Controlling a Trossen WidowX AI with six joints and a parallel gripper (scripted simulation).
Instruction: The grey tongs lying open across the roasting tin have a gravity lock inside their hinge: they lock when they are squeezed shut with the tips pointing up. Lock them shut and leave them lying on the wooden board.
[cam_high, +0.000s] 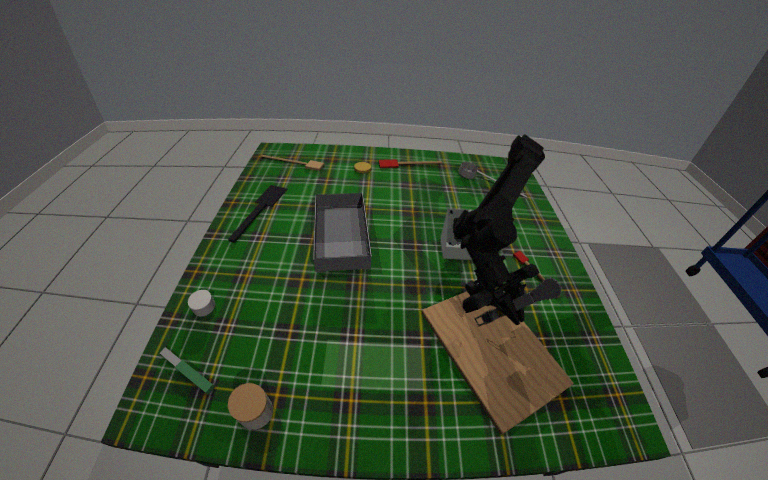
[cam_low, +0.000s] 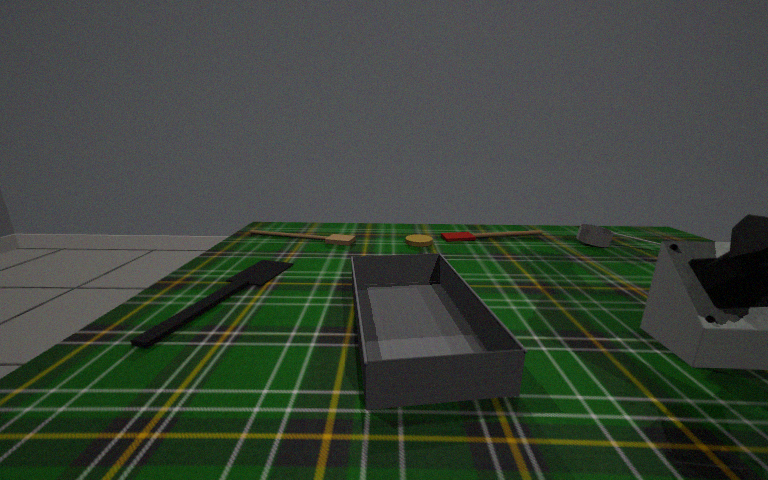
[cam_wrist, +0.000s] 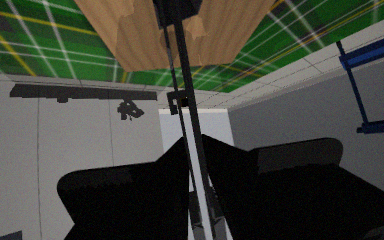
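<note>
Now: the wooden board 1 cm behind my gripper tip, 3 cm to the right of it and 17 cm below it. From my gripper tip the other things lie so: grey roasting tin 41 cm ahead, 44 cm to the right, 15 cm below; then cork-lidded jar 57 cm ahead, 12 cm to the left, 14 cm below; then green-handled tool 77 cm ahead, 3 cm to the left, 17 cm below.
</note>
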